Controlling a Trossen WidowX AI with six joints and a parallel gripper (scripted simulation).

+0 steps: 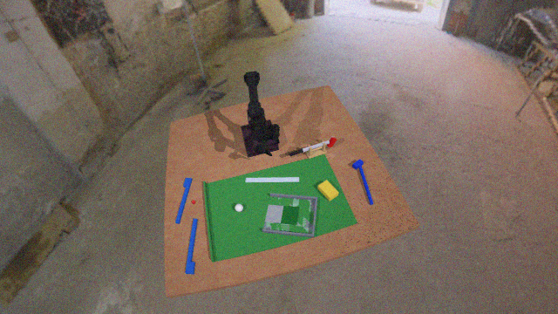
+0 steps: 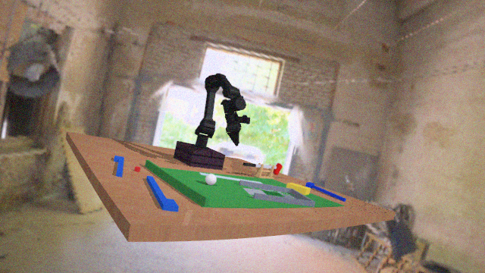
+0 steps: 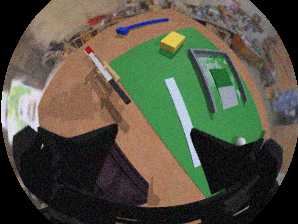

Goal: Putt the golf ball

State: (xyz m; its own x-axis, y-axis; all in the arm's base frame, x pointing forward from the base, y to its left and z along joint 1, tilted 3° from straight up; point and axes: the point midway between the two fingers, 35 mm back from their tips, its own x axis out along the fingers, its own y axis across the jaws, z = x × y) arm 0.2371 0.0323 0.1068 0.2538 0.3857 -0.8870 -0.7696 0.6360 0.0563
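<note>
The red putter is 230 mm to the left of my gripper tip, 90 mm below it and 30 mm behind it. From my gripper tip the other things lie so: white bar 150 mm below, 80 mm ahead, 50 mm to the right; then grey frame 320 mm ahead, 150 mm below; then wooden fence 250 mm to the left, 120 mm below, 30 mm behind.
</note>
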